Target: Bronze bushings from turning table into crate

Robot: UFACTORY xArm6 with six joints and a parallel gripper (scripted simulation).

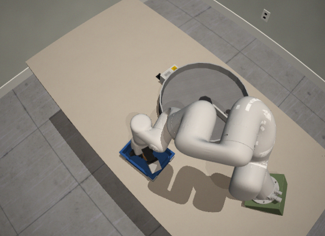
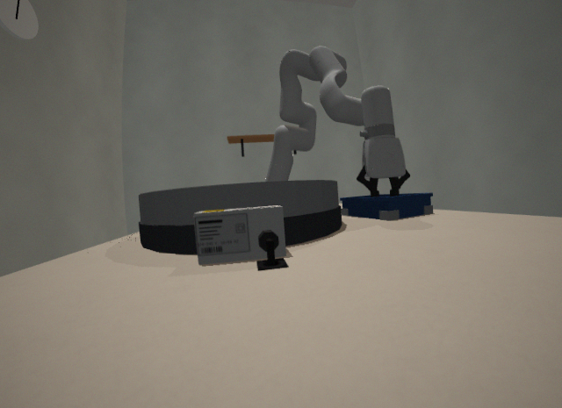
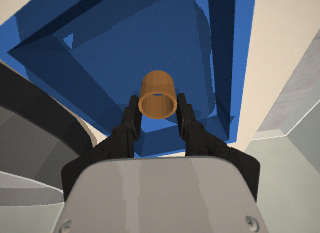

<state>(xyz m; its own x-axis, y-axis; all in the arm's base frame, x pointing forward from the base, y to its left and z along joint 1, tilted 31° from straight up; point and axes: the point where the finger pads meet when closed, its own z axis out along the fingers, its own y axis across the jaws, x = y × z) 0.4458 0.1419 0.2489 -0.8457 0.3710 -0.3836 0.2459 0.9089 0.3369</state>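
Now: the blue crate 1 cm behind my hand and 2 cm below it. The rest, counted from my hand: round grey turning table 4 cm behind, 36 cm to the right, 1 cm above.
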